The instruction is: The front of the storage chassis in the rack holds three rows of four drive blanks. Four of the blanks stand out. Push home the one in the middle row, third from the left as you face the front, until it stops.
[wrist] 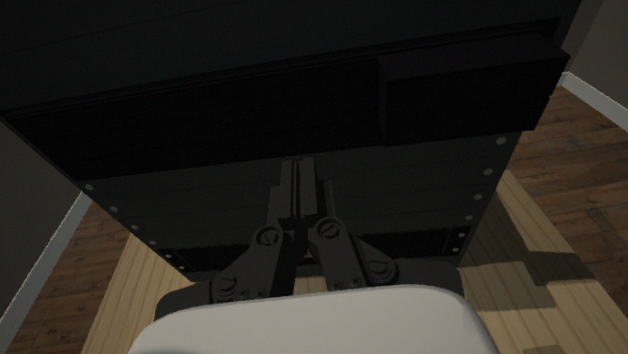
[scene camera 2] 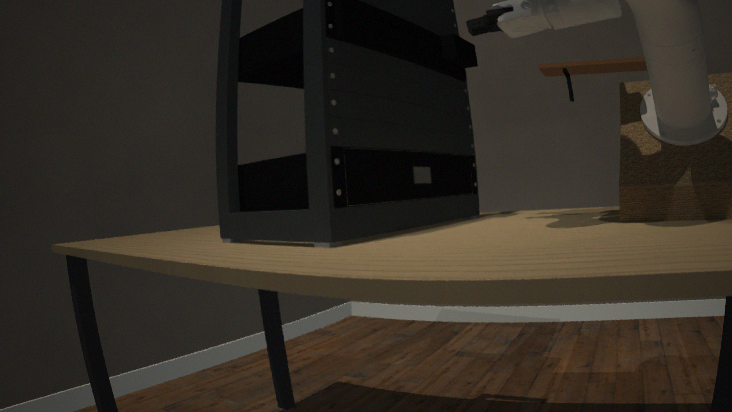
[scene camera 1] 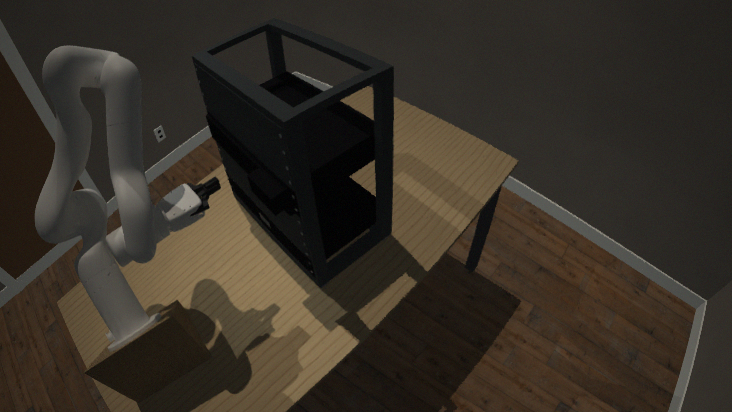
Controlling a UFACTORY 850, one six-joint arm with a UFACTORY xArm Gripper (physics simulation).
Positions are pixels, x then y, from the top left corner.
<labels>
dark rack: wrist; scene camera 2; scene camera 1 288, 148
same spot on dark rack: (scene camera 2: 389, 139) = (wrist: 236, 238)
</labels>
